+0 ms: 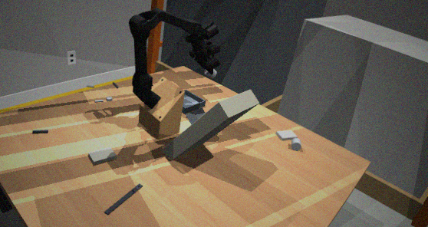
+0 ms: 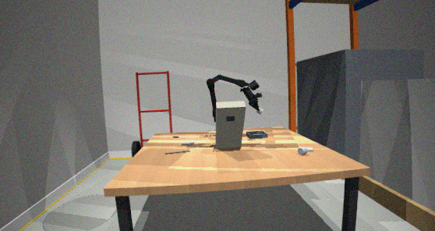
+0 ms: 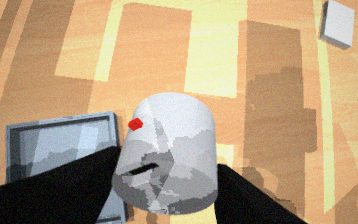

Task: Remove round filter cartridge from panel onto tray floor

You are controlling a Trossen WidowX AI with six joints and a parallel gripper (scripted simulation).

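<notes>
Now: the blue-grey tray 230 mm below my gripper tip, 130 mm behind it and 10 mm to the right of it. Round my gripper tip: grey slab: 280 mm ahead, 250 mm to the right, 60 mm below.
</notes>
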